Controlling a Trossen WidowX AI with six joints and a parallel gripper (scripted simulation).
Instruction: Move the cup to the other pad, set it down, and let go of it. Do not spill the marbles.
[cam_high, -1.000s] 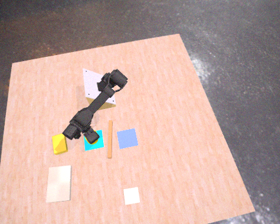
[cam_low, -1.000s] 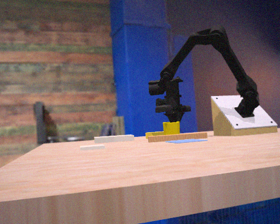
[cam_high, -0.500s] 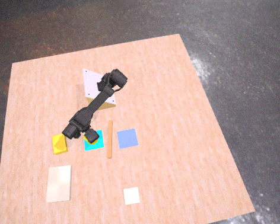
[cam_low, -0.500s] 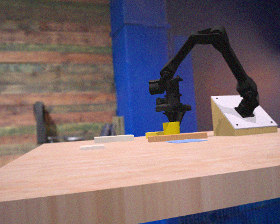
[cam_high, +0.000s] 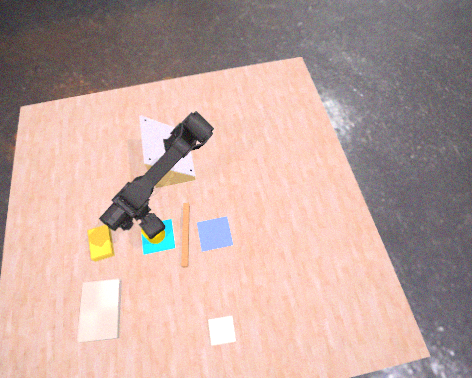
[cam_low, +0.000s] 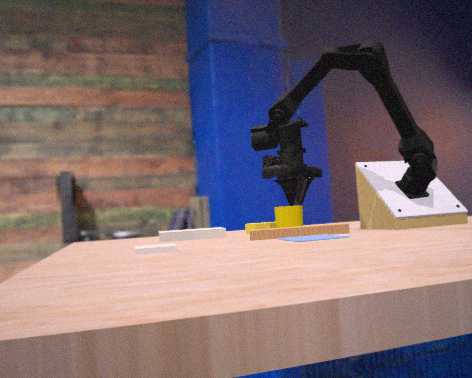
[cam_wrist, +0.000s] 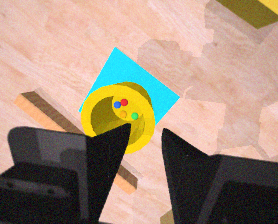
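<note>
Right now the yellow cup is 2 cm ahead of my gripper tip, 1 cm to the left of it and 4 cm below it. The rest, counted from my gripper tip: cyan pad (3 cm ahead, 1 cm to the left, 8 cm below); then wooden bar (5 cm ahead, 11 cm to the left, 7 cm below); then light blue pad (7 cm ahead, 21 cm to the left, 8 cm below).
</note>
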